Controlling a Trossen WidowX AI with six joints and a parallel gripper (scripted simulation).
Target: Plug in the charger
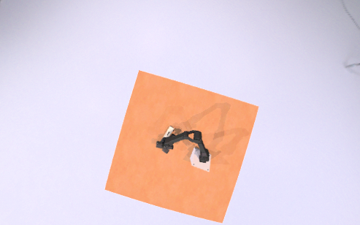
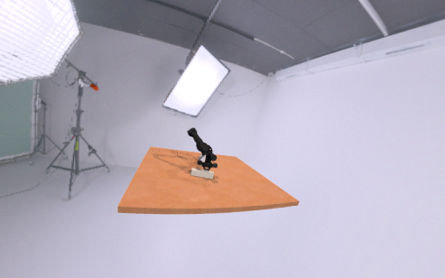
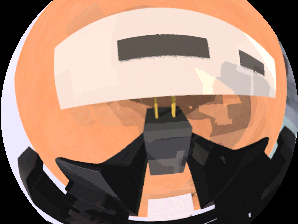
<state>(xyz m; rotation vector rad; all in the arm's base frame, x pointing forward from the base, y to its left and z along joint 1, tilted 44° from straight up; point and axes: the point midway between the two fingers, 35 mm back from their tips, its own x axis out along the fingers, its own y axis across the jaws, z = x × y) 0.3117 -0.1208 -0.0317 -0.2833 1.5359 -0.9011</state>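
Now: the grey charger 10 mm to the right of my gripper tip, 10 mm ahead of it and 10 mm above it.
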